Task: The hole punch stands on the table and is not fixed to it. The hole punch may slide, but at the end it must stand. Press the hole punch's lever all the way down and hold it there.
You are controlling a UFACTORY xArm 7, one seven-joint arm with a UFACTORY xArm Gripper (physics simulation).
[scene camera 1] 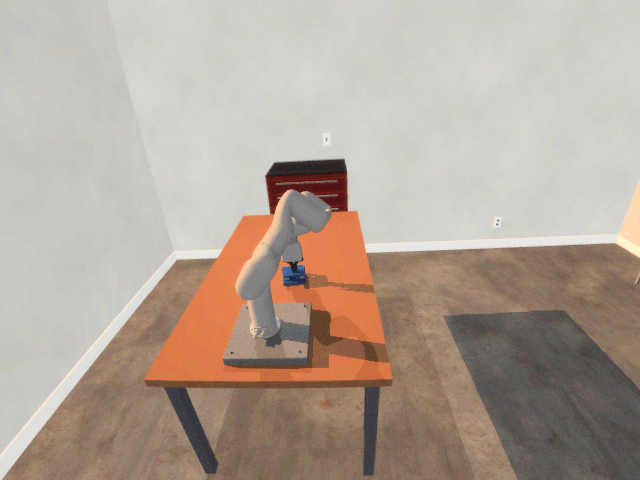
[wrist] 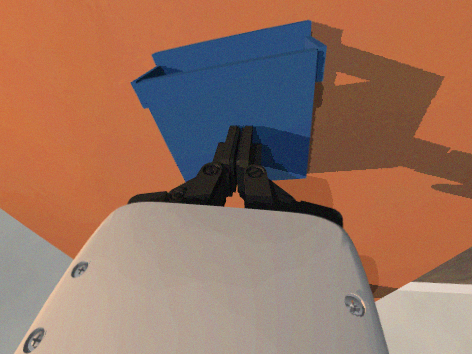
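Seen in the pictures: gripper, fingertip midpoint: (scene camera 1: 294,270) (wrist: 241,142); arm's base, link origin: (scene camera 1: 265,327).
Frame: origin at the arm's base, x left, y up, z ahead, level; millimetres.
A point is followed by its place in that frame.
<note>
The blue hole punch (scene camera 1: 294,279) {x -39, y -24, z 384 mm} (wrist: 200,60) {x -2, y -24, z 441 mm} stands upright on the orange table (scene camera 1: 330,242) {x -179, y -36, z 823 mm} (wrist: 60,130) {x 177, y -36, z 351 mm}, beyond the arm's base. Its wide blue lever (wrist: 235,95) {x -34, y 20, z 432 mm} faces the wrist camera and covers much of the body. My gripper (scene camera 1: 294,269) {x -41, y 20, z 398 mm} (wrist: 241,142) {x -41, y 20, z 398 mm} is shut and empty, with its fingertips over the middle of the lever. The tips look to be at or touching the lever's top face. How far down the lever is cannot be told for certain from these views.
The arm's grey base plate (scene camera 1: 279,352) {x -90, y -1, z -126 mm} stands on the near part of the table. A red drawer cabinet (scene camera 1: 307,188) stands behind the table's far edge. A dark mat (scene camera 1: 542,372) lies on the floor at the right.
</note>
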